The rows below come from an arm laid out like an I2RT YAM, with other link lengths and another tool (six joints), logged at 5 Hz.
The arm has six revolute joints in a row. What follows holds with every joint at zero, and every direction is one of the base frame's.
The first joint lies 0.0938 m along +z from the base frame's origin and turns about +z.
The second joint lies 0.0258 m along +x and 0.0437 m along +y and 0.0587 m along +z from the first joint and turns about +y.
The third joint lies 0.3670 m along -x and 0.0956 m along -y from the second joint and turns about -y.
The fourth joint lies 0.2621 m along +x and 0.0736 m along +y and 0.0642 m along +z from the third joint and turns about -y.
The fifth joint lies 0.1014 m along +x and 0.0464 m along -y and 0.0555 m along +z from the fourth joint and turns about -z.
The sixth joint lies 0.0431 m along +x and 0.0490 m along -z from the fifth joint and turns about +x.
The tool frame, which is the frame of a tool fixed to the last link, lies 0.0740 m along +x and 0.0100 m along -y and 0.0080 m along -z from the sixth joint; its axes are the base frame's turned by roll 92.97, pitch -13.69 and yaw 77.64 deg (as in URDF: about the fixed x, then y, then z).
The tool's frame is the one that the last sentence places.
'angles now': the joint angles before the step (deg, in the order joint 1, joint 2, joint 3, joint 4, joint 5, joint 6). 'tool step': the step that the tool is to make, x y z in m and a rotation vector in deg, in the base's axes. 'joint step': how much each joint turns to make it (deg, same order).
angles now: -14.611, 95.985, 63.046, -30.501, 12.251, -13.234
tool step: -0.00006, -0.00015, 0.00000, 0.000, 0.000, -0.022
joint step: -0.022, 0.000, 0.001, 0.000, 0.000, 0.000
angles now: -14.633, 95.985, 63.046, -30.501, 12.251, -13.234
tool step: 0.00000, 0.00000, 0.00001, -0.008, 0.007, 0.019
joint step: 0.000, -0.001, 0.001, -0.002, 0.000, -0.021
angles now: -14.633, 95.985, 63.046, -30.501, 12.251, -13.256
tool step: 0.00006, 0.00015, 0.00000, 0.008, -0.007, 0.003
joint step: 0.022, 0.000, 0.000, 0.000, 0.000, 0.022
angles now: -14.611, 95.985, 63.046, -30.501, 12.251, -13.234
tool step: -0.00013, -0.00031, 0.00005, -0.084, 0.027, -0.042
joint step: -0.022, 0.000, -0.001, 0.000, 0.088, -0.022
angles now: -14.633, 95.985, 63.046, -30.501, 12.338, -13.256
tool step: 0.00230, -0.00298, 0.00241, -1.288, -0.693, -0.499
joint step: 0.000, 0.000, 0.000, 1.006, 1.181, -0.044
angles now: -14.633, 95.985, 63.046, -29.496, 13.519, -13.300
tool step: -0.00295, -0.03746, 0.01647, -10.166, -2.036, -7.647
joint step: -2.295, 0.000, 0.000, 4.721, 10.666, 0.044
